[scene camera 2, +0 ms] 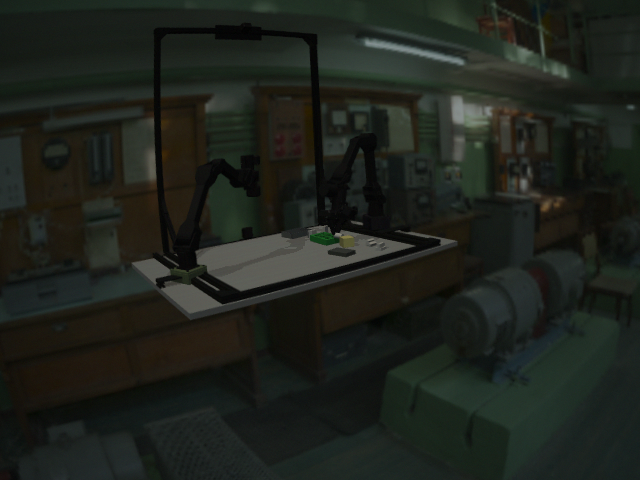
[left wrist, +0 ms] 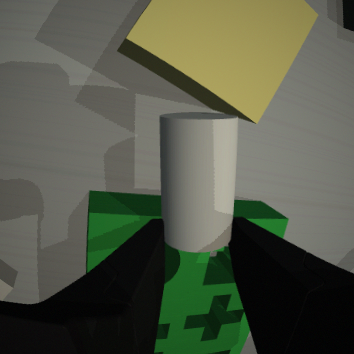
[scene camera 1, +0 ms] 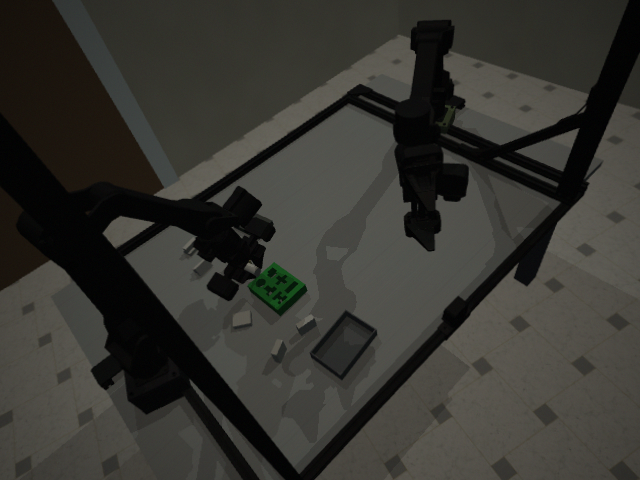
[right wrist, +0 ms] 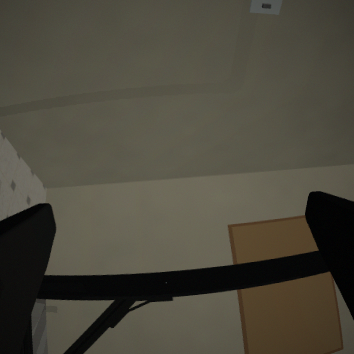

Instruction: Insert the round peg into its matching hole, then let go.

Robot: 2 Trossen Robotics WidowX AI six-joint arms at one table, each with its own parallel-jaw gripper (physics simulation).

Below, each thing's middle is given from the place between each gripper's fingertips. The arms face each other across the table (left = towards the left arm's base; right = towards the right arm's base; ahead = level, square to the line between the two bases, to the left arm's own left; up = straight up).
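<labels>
The yellow block [left wrist: 233, 64] is 44 cm ahead of my right hand, 13 cm to the left of it and 28 cm below it. Counting from my right hand still, I find the green hole board [scene camera 1: 294, 289] 13 cm to the left, 31 cm ahead and 29 cm below, while the dark tray [scene camera 1: 338, 350] is also 29 cm below, but 10 cm ahead and 14 cm to the left.
The yellow block is 7 cm ahead of my left hand and 2 cm below it. As for the dark tray, it sits 27 cm behind my left hand, 1 cm to the left of it and 2 cm below it. My left gripper itself is now 2 cm above the green hole board and 6 cm past it.
</labels>
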